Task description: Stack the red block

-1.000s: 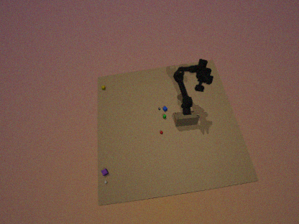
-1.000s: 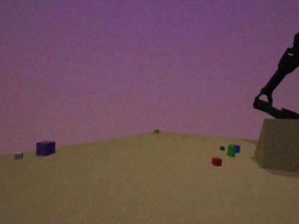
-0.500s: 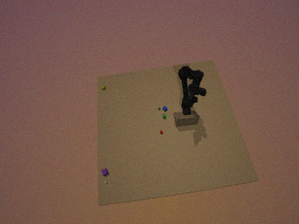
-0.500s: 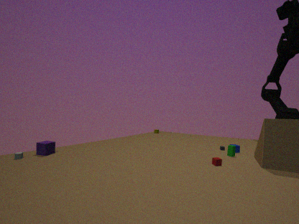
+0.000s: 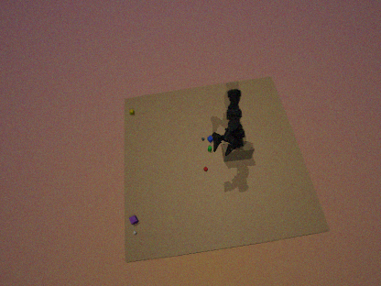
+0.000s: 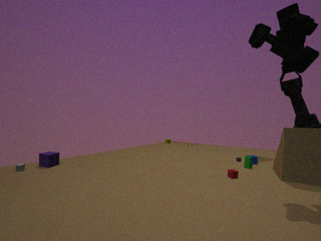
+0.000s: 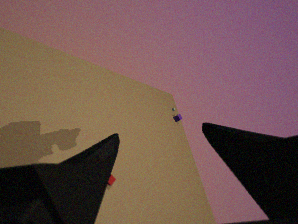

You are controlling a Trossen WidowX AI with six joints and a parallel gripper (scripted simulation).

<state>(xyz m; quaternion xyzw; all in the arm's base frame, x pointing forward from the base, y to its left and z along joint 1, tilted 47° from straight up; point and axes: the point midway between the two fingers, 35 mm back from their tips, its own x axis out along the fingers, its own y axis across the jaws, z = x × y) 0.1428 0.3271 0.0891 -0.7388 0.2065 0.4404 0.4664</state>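
My gripper tip is 340 mm above the red block, 80 mm short of it and 50 mm to the left of it. From my gripper tip the other things lie so: dark grey block (340 mm below, 300 mm to the right, 80 mm ahead); then purple block (590 mm ahead, 330 mm below, 260 mm to the left); then blue block (340 mm below, 290 mm to the right, 20 mm ahead).
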